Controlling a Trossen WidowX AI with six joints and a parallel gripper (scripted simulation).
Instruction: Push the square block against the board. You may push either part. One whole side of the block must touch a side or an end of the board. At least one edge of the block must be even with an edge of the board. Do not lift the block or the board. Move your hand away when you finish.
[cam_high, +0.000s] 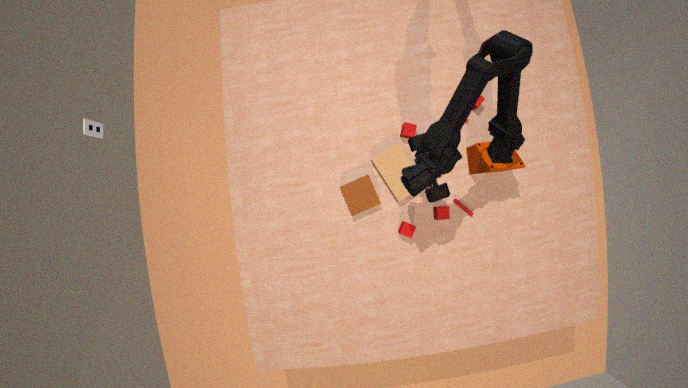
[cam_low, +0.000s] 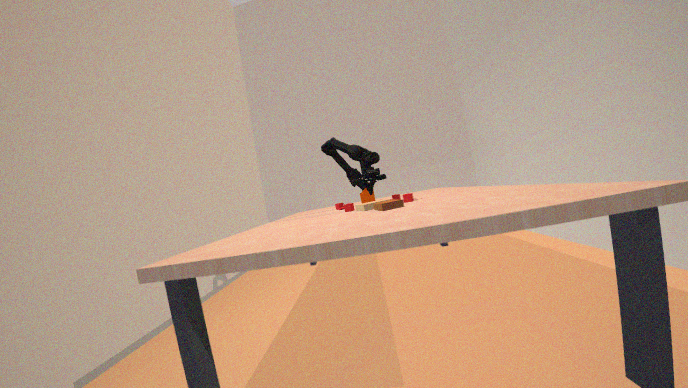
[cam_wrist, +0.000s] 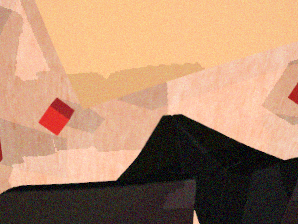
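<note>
Right now the tiny red piece is 6 cm to the left of my gripper tip, 6 cm below it and 4 cm behind it. The rest, counted from my gripper tip: pale wooden board (7 cm ahead, 5 cm below); then brown square block (19 cm ahead, 7 cm to the left, 5 cm below).
</note>
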